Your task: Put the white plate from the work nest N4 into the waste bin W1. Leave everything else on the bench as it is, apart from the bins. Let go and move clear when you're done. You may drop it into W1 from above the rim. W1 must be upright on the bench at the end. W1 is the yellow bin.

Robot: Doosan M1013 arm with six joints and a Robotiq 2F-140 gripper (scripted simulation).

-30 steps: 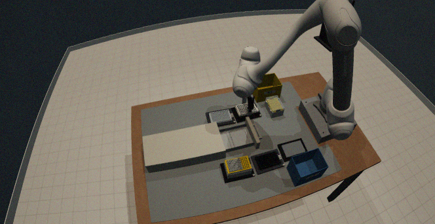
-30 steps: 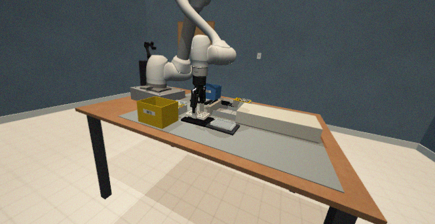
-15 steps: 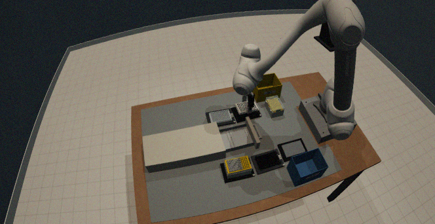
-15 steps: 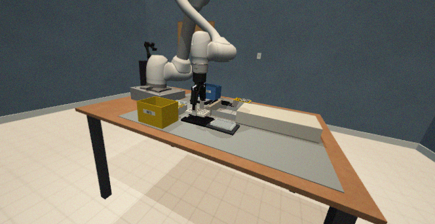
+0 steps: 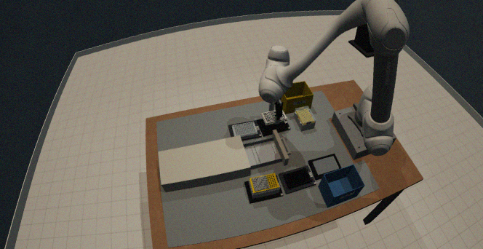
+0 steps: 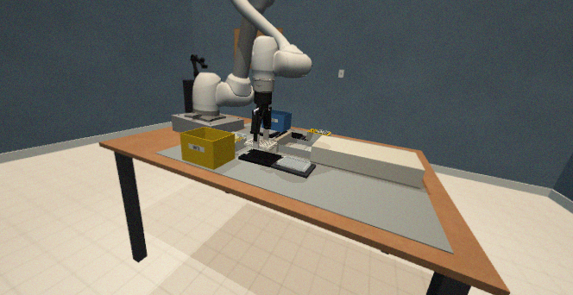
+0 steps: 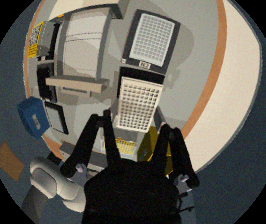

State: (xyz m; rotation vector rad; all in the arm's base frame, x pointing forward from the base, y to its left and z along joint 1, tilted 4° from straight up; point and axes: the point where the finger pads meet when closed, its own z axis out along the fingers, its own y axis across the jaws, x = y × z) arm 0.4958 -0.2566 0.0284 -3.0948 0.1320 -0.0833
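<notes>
Right now the yellow bin is 200 mm behind my hand, 110 mm to the right of it and 50 mm below it. From my hand the other things lie so: white plate 20 mm below; pale grey plate 170 mm ahead, 20 mm to the right, 70 mm below; black nest 90 mm below.
</notes>
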